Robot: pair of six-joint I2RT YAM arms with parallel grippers.
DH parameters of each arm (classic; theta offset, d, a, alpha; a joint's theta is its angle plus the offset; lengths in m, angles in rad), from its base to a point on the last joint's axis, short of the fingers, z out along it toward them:
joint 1: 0 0.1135 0.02 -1.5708
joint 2: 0 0 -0.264 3.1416
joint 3: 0.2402 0 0.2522 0
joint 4: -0.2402 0 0.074 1.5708
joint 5: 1.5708 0 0 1.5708
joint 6: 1.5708 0.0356 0 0
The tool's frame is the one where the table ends.
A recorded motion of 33 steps. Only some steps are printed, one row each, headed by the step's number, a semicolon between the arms.
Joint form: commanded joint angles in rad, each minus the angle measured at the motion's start. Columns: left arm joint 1, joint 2, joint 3, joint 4, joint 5, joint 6; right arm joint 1, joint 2, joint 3, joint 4, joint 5, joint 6.
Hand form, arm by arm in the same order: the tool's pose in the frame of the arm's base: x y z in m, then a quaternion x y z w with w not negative. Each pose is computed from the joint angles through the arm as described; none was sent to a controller.
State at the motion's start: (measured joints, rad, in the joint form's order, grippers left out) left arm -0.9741 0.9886 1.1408 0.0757 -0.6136 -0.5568; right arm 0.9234 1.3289 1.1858 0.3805 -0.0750 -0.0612
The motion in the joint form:
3: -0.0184 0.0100 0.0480 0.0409 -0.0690 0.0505; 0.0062 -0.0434 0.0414 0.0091 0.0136 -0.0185
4: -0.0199 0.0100 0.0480 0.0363 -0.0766 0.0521; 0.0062 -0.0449 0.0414 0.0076 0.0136 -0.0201
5: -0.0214 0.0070 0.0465 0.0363 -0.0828 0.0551; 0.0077 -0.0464 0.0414 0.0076 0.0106 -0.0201
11: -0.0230 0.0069 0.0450 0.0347 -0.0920 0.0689; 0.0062 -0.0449 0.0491 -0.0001 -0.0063 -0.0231
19: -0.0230 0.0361 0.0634 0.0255 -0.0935 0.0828; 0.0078 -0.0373 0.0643 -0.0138 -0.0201 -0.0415
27: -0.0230 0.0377 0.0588 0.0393 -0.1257 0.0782; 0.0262 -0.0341 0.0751 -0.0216 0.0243 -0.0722
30: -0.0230 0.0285 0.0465 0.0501 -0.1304 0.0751; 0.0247 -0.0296 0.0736 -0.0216 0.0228 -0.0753
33: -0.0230 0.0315 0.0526 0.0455 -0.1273 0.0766; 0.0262 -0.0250 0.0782 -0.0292 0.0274 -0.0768
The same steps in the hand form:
3: 0.1298 -0.1578 0.4714 -0.12812 0.60532 -0.37316 0.69132; 0.1761 0.2396 0.4481 -0.30257 0.49611 0.35169 0.73393
4: 0.1298 -0.1579 0.4709 -0.12929 0.60707 -0.36955 0.69151; 0.1758 0.2392 0.4483 -0.30296 0.49586 0.35110 0.73421
5: 0.1291 -0.1571 0.4709 -0.13064 0.60681 -0.36762 0.69251; 0.1751 0.2391 0.4488 -0.30411 0.49448 0.35259 0.73395
11: 0.1291 -0.1572 0.4702 -0.12899 0.60879 -0.35977 0.69520; 0.1750 0.2393 0.4502 -0.31068 0.49130 0.35515 0.73210
19: 0.1336 -0.1641 0.4699 -0.12140 0.61640 -0.34866 0.69552; 0.1753 0.2413 0.4520 -0.32152 0.48744 0.35194 0.73155
27: 0.1343 -0.1637 0.4692 -0.13685 0.61337 -0.34274 0.69827; 0.1724 0.2440 0.4542 -0.31823 0.48916 0.33580 0.73938
30: 0.1333 -0.1618 0.4679 -0.14116 0.61054 -0.34467 0.69894; 0.1737 0.2451 0.4524 -0.32036 0.49069 0.33386 0.73833
33: 0.1335 -0.1623 0.4689 -0.13920 0.61117 -0.34464 0.69879; 0.1743 0.2464 0.4519 -0.32106 0.49386 0.33183 0.73683

